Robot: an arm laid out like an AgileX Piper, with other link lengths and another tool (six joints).
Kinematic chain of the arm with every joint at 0, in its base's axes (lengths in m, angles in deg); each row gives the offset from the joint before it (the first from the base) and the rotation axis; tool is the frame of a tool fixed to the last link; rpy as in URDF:
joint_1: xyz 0 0 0.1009 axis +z
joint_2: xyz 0 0 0 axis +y
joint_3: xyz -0.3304 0 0.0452 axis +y
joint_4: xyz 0.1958 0 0.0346 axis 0.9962 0 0.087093
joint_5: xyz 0 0 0 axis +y
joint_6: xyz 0.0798 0 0.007 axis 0.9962 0 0.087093
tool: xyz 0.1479 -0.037 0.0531 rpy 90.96 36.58 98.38
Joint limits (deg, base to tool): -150..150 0..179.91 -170..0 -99.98..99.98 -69.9..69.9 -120..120
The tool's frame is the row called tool.
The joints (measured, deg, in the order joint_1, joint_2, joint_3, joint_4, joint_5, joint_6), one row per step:
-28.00, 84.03, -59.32, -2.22, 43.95, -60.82
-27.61, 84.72, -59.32, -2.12, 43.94, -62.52
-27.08, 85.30, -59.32, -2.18, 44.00, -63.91
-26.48, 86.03, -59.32, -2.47, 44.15, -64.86
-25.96, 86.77, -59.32, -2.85, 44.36, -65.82
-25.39, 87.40, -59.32, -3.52, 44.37, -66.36
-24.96, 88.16, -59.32, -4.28, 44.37, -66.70
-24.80, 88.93, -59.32, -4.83, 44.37, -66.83
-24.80, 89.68, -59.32, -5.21, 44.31, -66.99
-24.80, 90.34, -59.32, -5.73, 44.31, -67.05
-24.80, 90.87, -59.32, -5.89, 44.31, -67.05
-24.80, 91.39, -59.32, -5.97, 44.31, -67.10
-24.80, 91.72, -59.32, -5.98, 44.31, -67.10
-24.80, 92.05, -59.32, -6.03, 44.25, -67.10
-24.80, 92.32, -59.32, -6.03, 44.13, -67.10
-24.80, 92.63, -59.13, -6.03, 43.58, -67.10
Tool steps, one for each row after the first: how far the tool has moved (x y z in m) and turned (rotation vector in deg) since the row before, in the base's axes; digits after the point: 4 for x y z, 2 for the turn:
0.0025, 0.0034, -0.0045, -0.24, 0.94, 1.88
0.0021, 0.0038, -0.0040, -0.27, 0.90, 1.80
0.0018, 0.0034, -0.0051, -0.19, 1.11, 1.56
0.0012, 0.0029, -0.0053, -0.23, 1.21, 1.53
0.0014, 0.0021, -0.0042, -0.46, 0.95, 1.33
0.0011, 0.0009, -0.0049, -0.42, 1.05, 1.05
0.0006, -0.0004, -0.0049, -0.17, 0.94, 0.51
0.0005, -0.0010, -0.0046, -0.07, 0.80, 0.31
0.0001, -0.0013, -0.0042, -0.17, 0.81, 0.28
0.0003, -0.0005, -0.0033, 0.09, 0.54, 0.07
0.0003, -0.0003, -0.0033, 0.14, 0.51, 0.08
0.0002, -0.0001, -0.0021, 0.13, 0.30, 0.00
0.0004, -0.0003, -0.0019, 0.08, 0.26, 0.03
0.0006, -0.0002, -0.0014, 0.07, 0.13, 0.01
0.0012, -0.0003, -0.0018, 0.01, -0.05, 0.05

